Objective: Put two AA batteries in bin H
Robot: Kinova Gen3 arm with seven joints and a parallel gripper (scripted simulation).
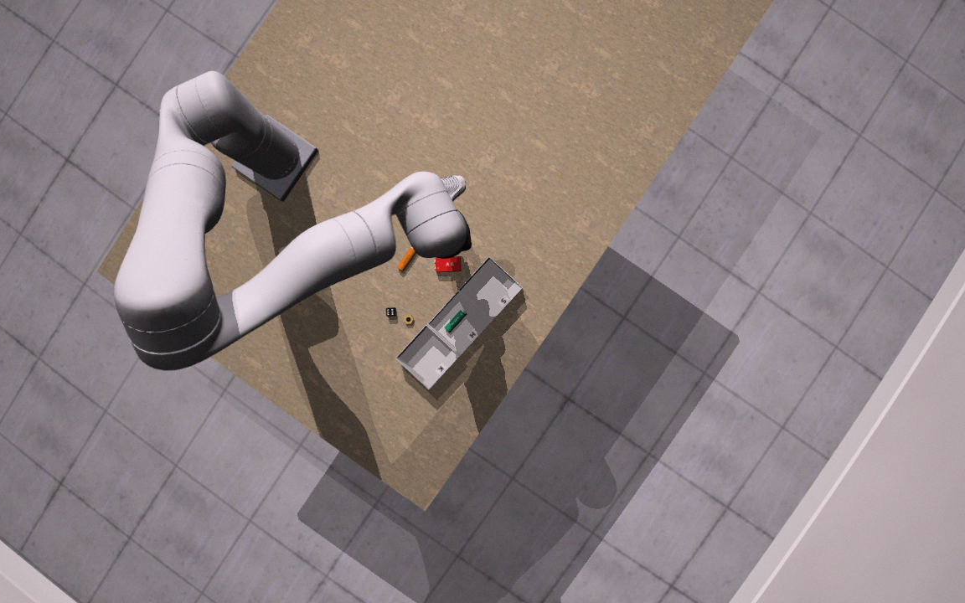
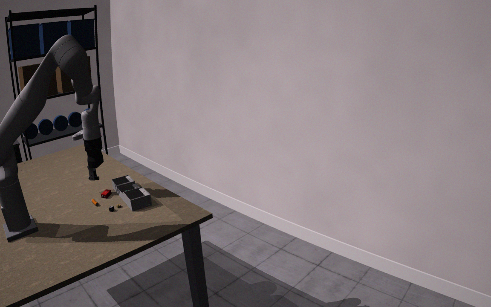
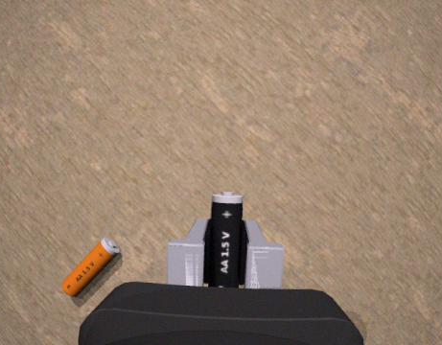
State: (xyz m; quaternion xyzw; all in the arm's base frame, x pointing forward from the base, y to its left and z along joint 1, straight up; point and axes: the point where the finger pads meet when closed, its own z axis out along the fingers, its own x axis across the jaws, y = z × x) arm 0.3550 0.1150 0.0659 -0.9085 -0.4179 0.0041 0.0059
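The bin row is 12 cm ahead of my hand, 11 cm to the right of it and 6 cm below it. Round my hand: orange AA battery (9 cm to the right, 8 cm below, 3 cm behind); red 9 V battery (8 cm below, 6 cm to the right, 3 cm ahead); black AA battery (1 cm below).
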